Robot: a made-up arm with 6 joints.
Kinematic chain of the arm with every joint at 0, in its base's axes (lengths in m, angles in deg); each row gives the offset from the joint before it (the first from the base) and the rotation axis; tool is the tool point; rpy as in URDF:
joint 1: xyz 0 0 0.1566 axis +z
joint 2: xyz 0 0 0 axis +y
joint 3: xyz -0.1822 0 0.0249 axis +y
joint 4: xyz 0.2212 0 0.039 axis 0.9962 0 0.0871
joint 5: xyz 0 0 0 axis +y
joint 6: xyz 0.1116 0 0.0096 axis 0.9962 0 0.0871
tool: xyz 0 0 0 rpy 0 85 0
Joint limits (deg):
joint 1: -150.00..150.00
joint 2: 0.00..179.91
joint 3: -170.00..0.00
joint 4: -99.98..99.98
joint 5: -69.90..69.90
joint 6: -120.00..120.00
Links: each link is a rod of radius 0.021 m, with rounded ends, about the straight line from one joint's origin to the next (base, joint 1, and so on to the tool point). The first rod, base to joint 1, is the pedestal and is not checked.
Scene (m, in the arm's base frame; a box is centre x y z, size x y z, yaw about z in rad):
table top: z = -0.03
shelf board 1: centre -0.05 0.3 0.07 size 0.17 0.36 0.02 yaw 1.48
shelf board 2: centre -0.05 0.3 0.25 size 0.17 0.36 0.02 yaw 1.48
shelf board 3: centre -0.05 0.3 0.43 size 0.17 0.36 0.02 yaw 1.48
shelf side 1: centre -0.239 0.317 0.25 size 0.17 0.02 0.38 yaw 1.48
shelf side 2: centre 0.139 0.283 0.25 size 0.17 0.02 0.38 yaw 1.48
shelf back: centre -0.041 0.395 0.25 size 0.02 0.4 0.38 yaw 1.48
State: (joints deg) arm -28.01 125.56 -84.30 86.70 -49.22 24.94
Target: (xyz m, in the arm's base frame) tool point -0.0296 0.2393 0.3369
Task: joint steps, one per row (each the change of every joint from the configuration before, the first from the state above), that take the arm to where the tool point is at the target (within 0.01 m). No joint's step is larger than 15 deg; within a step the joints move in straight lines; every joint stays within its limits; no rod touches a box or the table.
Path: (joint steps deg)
1: 6.45 -12.95 0.50 3.32 5.83 2.20
2: 6.44 -12.95 0.50 3.32 5.83 2.21
3: 6.45 -12.94 0.51 3.32 5.83 2.20
4: 6.44 -12.95 0.50 3.32 5.84 2.21
5: 13.02 -8.67 7.97 -2.91 6.85 -1.26
6: 13.02 -8.68 7.97 -2.92 6.86 -1.26
7: 13.02 -8.67 7.97 -2.91 6.86 -1.26
8: 13.02 -8.67 7.97 -2.92 6.86 -1.26
9: 13.01 -8.68 7.97 -2.91 6.86 -1.26
10: 13.02 -8.67 7.97 -2.92 6.86 -1.26
11: 13.02 -8.67 7.97 -2.91 6.86 -1.26
12: 0.36 13.03 -7.15 1.44 -2.26 0.00
13: 0.37 13.02 -7.16 1.43 -2.25 0.00
14: 0.36 13.03 -7.16 1.44 -2.25 0.00

